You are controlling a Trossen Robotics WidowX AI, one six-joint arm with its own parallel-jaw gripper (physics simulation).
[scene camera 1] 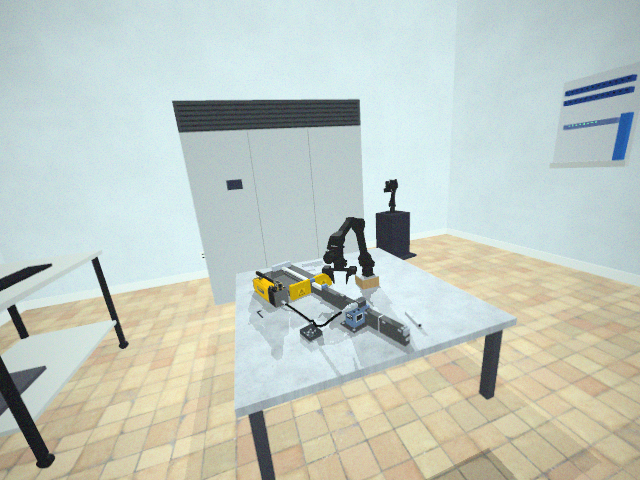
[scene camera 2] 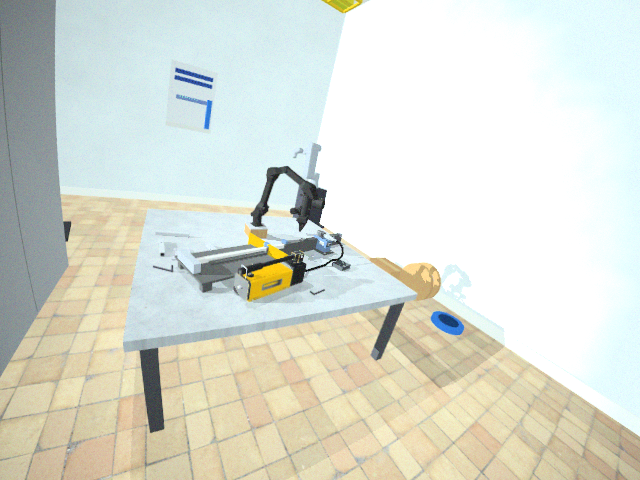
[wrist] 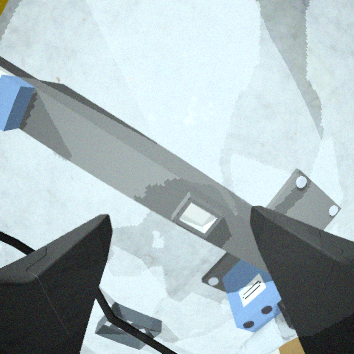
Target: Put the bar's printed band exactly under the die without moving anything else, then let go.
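Where they show: gripper, fingertip midpoint: [scene camera 1: 340, 283] [scene camera 2: 300, 230] [wrist: 180, 219]; arm's base, link origin: [scene camera 1: 368, 274] [scene camera 2: 256, 224].
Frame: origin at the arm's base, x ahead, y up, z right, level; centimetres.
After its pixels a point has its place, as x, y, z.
A pale bar [scene camera 1: 295, 274] @(38.0, -0.2, 32.4) [scene camera 2: 227, 253] @(37.9, 0.4, 36.2) lies lengthwise along the long grey track [scene camera 1: 392, 328] @(27.5, -1.2, -50.2) [scene camera 2: 302, 245] @(32.5, -2.1, -13.8) [wrist: 105, 150] @(31.3, 0.7, -7.2). A blue block [wrist: 9, 106] @(32.7, 2.5, -0.2) sits across the track at the left edge of the wrist view. I cannot make out a printed band on the bar. A blue unit [scene camera 1: 354, 316] @(36.5, 0.2, -34.4) [scene camera 2: 324, 242] @(36.3, 0.4, -28.3) [wrist: 254, 305] @(34.6, 1.1, -28.1) with a white label stands at the track; I cannot make out the die. My gripper [scene camera 1: 340, 281] @(29.5, 6.7, -12.3) [scene camera 2: 311, 226] @(29.5, 6.7, -12.3) [wrist: 180, 219] @(29.5, 6.7, -12.3) is open and empty, above the track. In the wrist view its right finger covers part of the track and the blue unit.
A yellow motor housing [scene camera 1: 261, 289] @(64.3, -1.2, 26.5) [scene camera 2: 268, 282] @(64.8, -0.6, 30.5) and a yellow guard [scene camera 1: 299, 290] @(44.6, -2.1, 11.7) flank the track's far end. A black cable [scene camera 1: 298, 312] @(53.4, -5.8, -5.4) [scene camera 2: 324, 265] @(52.3, -6.1, -15.1) runs to a small dark box [scene camera 1: 311, 331] @(54.9, -6.6, -23.8) [scene camera 2: 341, 265] @(54.8, -6.6, -27.2) [wrist: 128, 325] @(52.0, -3.4, -23.3). A thin rod [scene camera 1: 413, 319] @(10.4, -5.0, -46.8) lies on the table [scene camera 1: 465, 315] @(-14.4, -6.8, -57.5).
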